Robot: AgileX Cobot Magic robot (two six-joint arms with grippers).
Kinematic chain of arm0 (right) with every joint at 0, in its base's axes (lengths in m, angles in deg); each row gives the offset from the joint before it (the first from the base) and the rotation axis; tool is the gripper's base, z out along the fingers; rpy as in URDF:
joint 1: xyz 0 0 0.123 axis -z
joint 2: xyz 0 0 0 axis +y
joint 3: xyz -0.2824 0 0.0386 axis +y
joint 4: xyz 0.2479 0 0.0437 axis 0.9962 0 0.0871
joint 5: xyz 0 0 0 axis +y
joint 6: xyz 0.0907 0 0.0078 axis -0.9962 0 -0.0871
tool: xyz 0 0 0 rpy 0 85 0
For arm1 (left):
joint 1: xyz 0 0 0.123 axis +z
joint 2: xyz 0 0 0 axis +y
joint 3: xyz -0.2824 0 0.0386 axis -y
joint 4: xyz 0.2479 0 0.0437 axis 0.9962 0 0.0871
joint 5: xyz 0 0 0 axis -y
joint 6: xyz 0.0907 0 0.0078 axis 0.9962 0 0.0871
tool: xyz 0 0 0 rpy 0 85 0
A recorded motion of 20 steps. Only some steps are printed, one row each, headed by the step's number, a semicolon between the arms.
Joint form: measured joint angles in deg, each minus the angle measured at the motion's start. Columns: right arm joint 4, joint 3, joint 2, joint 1, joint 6, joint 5; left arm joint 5, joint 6, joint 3, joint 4, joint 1, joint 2.
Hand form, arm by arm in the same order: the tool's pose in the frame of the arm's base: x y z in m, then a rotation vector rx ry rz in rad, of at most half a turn. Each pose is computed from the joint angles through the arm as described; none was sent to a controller.
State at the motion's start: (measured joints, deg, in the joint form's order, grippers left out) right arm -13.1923 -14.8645 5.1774 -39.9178 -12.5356 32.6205; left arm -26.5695 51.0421 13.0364 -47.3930 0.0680 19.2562
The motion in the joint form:
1: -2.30 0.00 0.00 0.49 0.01 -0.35; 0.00 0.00 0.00 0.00 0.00 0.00
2: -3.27 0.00 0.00 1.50 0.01 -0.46; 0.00 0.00 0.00 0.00 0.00 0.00
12: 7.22 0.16 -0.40 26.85 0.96 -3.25; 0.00 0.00 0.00 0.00 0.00 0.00
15: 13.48 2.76 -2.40 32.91 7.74 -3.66; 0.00 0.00 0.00 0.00 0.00 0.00
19: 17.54 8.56 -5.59 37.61 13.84 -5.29; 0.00 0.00 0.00 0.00 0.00 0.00
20: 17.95 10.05 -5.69 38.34 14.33 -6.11; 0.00 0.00 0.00 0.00 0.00 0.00
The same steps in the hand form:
1: 0.0434 0.0189 0.2458 -0.5469 1.7898 0.3356; 0.0781 -0.0300 0.2398 0.3361 1.8757 -0.2399
2: 0.0442 0.0175 0.2462 -0.5366 1.7860 0.3068; 0.0781 -0.0300 0.2398 0.3361 1.8757 -0.2399
12: 0.0464 0.0060 0.2482 -0.0705 1.8231 0.1933; 0.0781 -0.0300 0.2398 0.3361 1.8757 -0.2399
15: 0.0450 0.0058 0.2354 -0.0330 1.8285 0.1505; 0.0781 -0.0300 0.2398 0.3361 1.8757 -0.2399
19: 0.0459 0.0050 0.2074 -0.0203 1.8428 0.0915; 0.0781 -0.0300 0.2398 0.3361 1.8757 -0.2399
20: 0.0473 0.0047 0.2002 -0.0115 1.8525 0.0834; 0.0781 -0.0300 0.2398 0.3361 1.8757 -0.2399

